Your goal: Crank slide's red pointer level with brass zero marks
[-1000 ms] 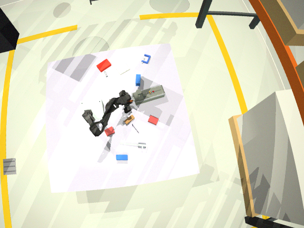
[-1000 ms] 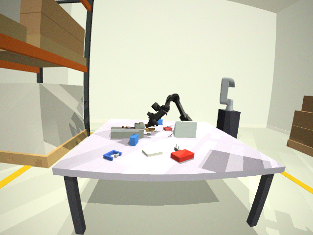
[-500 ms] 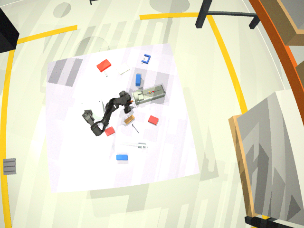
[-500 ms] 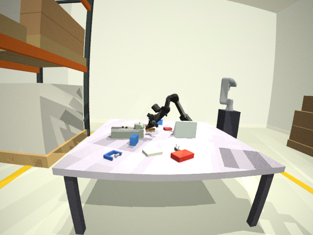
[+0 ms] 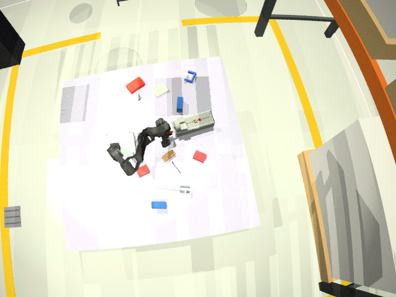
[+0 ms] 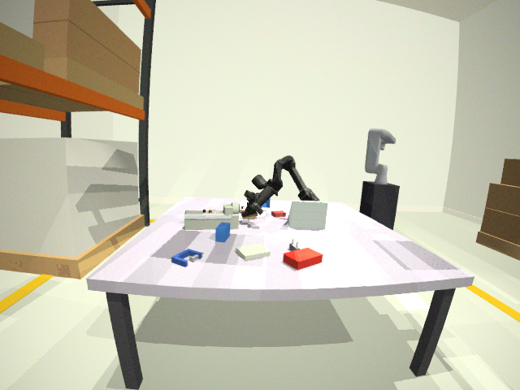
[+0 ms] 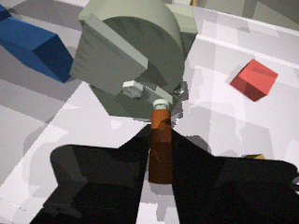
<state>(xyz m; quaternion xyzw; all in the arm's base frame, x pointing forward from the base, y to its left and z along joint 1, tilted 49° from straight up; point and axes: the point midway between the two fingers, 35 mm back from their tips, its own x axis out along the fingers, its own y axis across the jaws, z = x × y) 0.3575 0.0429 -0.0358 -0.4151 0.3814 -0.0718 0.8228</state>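
Right now my gripper tip is 10 mm to the right of the crank and 30 mm below it. Also, from my gripper tip: red pointer (180 mm ahead, 60 mm to the left, 40 mm above); then orange-brown crank handle (20 mm behind, 20 mm above); then brown block (30 mm behind, 140 mm to the right, 30 mm below).
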